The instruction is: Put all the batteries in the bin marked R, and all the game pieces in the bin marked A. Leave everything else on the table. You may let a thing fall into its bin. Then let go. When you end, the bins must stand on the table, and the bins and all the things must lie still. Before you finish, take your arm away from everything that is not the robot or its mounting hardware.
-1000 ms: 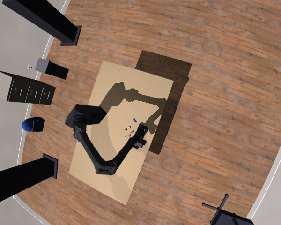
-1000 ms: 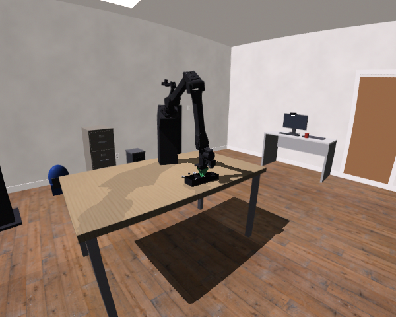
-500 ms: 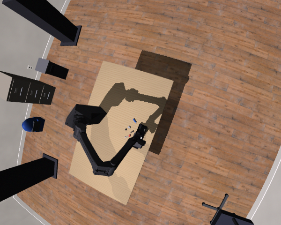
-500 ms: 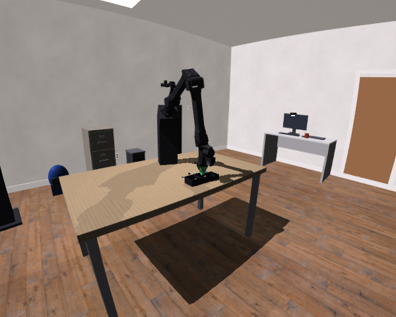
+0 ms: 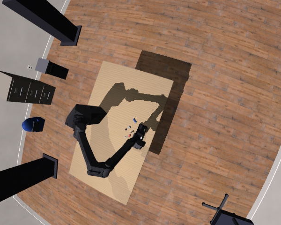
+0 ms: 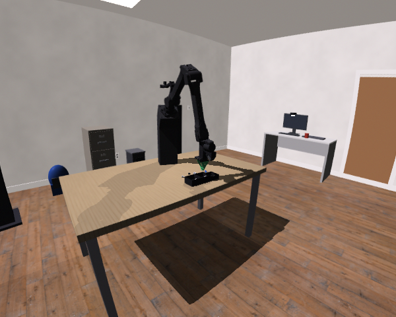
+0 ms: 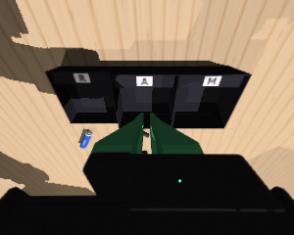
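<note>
My gripper is now 6 cm above the black divided bin. Round my hand: black bolt (8 cm behind, 3 cm to the left, 8 cm below); pale piece (13 cm behind, 7 cm to the left, 8 cm below); red die (11 cm behind, 2 cm to the right, 8 cm below).
</note>
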